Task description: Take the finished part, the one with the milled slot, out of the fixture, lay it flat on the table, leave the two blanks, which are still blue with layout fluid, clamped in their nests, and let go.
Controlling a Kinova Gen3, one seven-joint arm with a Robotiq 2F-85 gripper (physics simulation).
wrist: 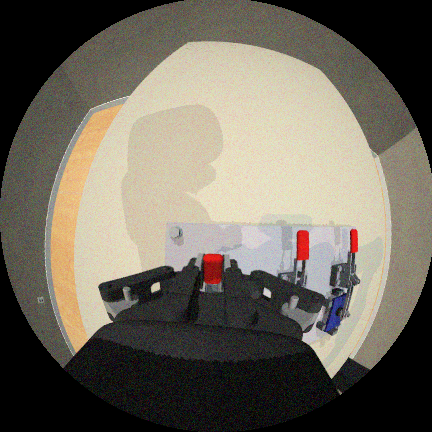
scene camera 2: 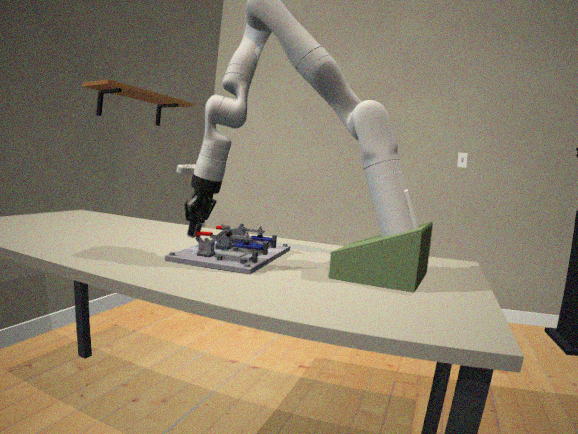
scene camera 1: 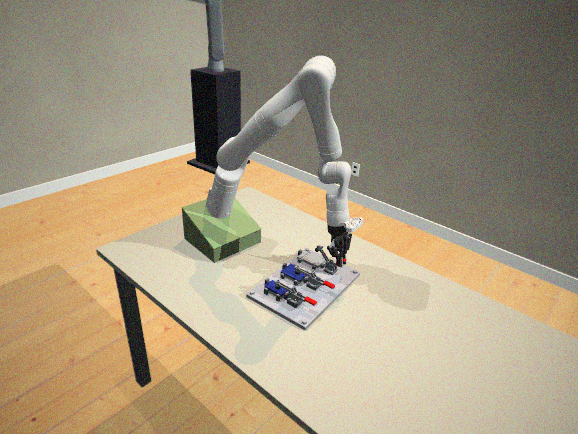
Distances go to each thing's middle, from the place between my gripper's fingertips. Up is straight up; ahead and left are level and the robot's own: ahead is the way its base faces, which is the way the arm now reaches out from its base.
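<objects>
The fixture plate [scene camera 1: 343, 277], measured from my hand: 11 cm to the right, 5 cm below, 7 cm behind.
</objects>
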